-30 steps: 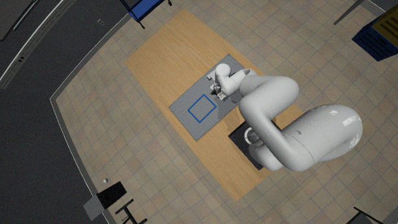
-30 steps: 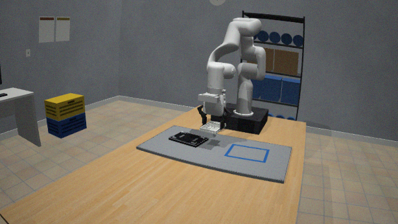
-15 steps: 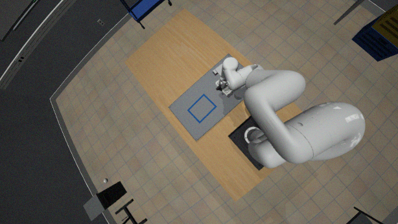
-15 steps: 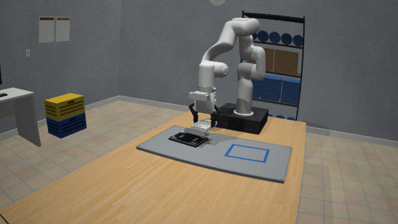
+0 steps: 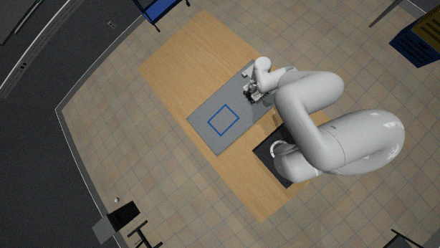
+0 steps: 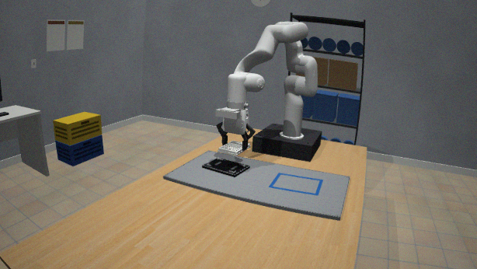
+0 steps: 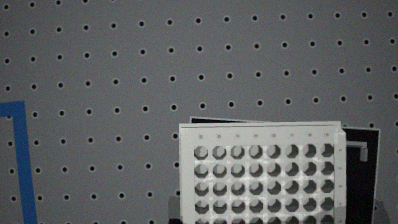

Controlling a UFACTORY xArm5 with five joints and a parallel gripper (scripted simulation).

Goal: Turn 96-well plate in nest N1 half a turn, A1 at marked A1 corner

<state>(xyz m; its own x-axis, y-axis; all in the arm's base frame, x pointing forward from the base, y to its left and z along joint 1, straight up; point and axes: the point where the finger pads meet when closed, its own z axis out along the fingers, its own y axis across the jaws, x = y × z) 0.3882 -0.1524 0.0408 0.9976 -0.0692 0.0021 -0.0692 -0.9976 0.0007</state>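
My gripper is now 100 mm above the black plate nest and 40 mm to the left of it. Round my hand: A1 mark (100 mm to the right, 100 mm below, 70 mm behind); white 96-well plate (10 mm below).
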